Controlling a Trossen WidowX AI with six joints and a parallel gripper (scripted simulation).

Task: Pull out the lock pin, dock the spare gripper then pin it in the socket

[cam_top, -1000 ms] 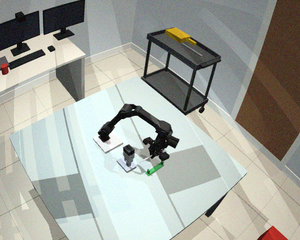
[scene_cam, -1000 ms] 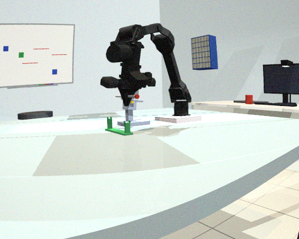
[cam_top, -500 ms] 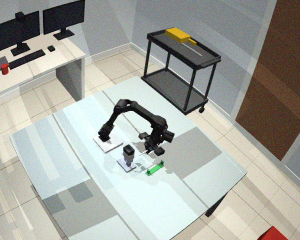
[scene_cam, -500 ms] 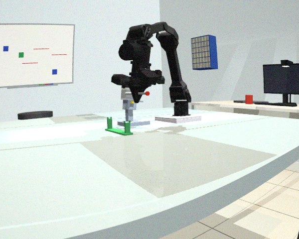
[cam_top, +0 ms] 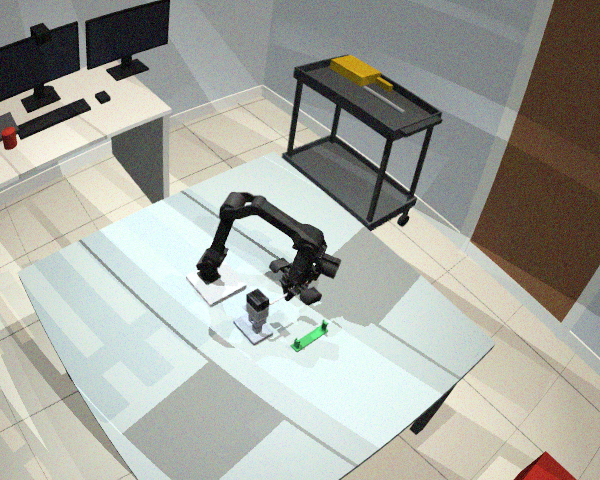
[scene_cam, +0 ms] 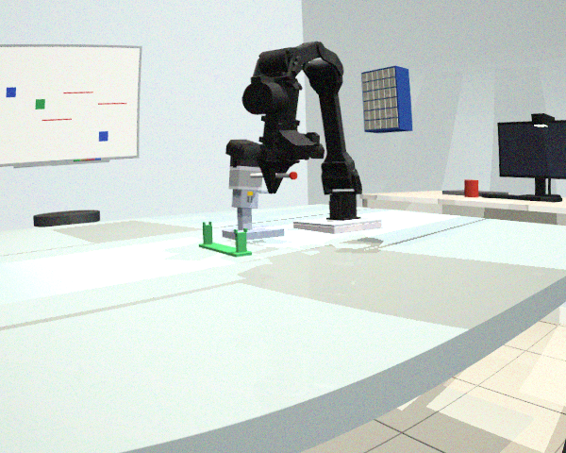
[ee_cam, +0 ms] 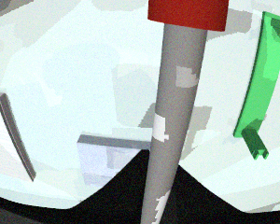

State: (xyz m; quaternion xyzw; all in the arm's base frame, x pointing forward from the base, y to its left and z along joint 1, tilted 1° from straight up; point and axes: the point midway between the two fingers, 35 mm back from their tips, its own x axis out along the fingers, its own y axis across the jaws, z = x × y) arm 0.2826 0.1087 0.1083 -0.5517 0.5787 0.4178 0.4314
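The grey mount is 20 mm behind my gripper tip, 110 mm to the right of it and 40 mm below it. The rest, counted from my gripper tip: spare gripper 10 mm behind, 110 mm to the right, 30 mm above; then green cradle 110 mm ahead, 10 mm to the left, 70 mm below.
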